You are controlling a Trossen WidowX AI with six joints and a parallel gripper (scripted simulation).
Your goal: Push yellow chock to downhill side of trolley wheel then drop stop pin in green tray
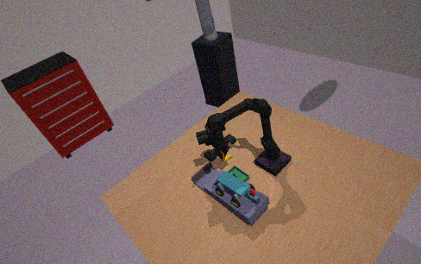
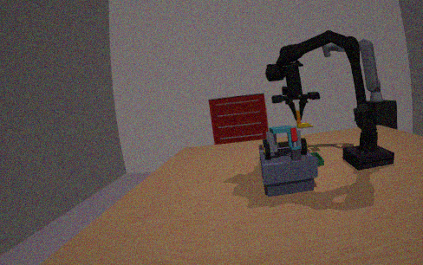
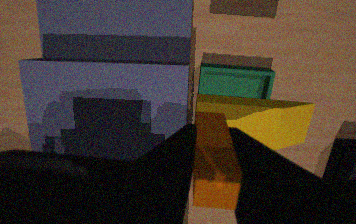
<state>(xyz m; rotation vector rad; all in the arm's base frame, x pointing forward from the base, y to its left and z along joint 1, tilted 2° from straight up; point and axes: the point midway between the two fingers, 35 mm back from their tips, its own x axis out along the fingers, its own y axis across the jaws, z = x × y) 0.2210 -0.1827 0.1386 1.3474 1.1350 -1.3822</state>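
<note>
The yellow chock is 20 mm behind my gripper tip, 10 mm to the left of it and 10 mm below it. Also, from my gripper tip: grey ramp: 110 mm ahead, 130 mm to the left, 110 mm below; then teal trolley: 110 mm ahead, 140 mm to the left, 40 mm below; then green tray: 20 mm behind, 60 mm to the left, 160 mm below.
</note>
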